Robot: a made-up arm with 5 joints. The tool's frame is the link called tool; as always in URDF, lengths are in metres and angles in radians.
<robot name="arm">
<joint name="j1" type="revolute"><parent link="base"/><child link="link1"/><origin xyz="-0.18 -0.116 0.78" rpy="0 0 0"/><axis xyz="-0.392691 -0.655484 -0.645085"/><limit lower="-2.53" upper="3.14"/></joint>
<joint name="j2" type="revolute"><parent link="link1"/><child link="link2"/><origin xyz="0.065 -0.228 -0.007" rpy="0 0 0"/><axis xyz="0 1 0"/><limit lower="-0.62" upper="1"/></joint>
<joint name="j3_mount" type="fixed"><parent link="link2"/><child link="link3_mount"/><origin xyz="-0.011 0.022 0.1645" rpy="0 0 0"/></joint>
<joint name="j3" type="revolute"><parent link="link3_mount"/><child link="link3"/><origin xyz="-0.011 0.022 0.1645" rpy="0 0 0"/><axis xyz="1 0 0"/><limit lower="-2.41" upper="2.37"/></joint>
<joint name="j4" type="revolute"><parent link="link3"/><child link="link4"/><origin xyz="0.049 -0.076 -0.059" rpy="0 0 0"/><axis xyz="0 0 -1"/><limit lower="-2.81" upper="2.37"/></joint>
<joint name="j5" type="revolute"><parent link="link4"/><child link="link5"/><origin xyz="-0.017 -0.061 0.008" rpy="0 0 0"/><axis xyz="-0.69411 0.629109 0.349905"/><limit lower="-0.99" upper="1.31"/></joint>
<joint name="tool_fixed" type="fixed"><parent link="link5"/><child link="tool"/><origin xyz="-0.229 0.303 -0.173" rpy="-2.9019 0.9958 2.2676"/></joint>
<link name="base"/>
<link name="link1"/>
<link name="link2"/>
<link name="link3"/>
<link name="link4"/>
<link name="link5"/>
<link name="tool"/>
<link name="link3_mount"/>
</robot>
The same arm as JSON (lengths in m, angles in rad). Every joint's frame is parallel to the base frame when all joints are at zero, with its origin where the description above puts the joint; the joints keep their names.
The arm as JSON. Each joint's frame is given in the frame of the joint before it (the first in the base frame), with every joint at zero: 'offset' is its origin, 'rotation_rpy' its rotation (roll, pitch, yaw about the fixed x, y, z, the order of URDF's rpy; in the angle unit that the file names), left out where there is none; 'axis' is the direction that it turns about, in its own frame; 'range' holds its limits. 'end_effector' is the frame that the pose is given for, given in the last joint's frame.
{
  "length_unit": "m",
  "angle_unit": "rad",
  "chain": [
    {
      "id": "j1",
      "offset": [
        -0.18,
        -0.116,
        0.78
      ],
      "axis": [
        -0.392691,
        -0.655484,
        -0.645085
      ],
      "range": [
        -2.53,
        3.14
      ]
    },
    {
      "id": "j2",
      "offset": [
        0.065,
        -0.228,
        -0.007
      ],
      "axis": "+y",
      "range": [
        -0.62,
        1.0
      ]
    },
    {
      "id": "j3",
      "offset": [
        -0.022,
        0.044,
        0.329
      ],
      "axis": "+x",
      "range": [
        -2.41,
        2.37
      ]
    },
    {
      "id": "j4",
      "offset": [
        0.049,
        -0.076,
        -0.059
      ],
      "axis": "-z",
      "range": [
        -2.81,
        2.37
      ]
    },
    {
      "id": "j5",
      "offset": [
        -0.017,
        -0.061,
        0.008
      ],
      "axis": [
        -0.69411,
        0.629109,
        0.349905
      ],
      "range": [
        -0.99,
        1.31
      ]
    }
  ],
  "end_effector": {
    "offset": [
      -0.229,
      0.303,
      -0.173
    ],
    "rotation_rpy": [
      -2.9019,
      0.9958,
      2.2676
    ]
  }
}

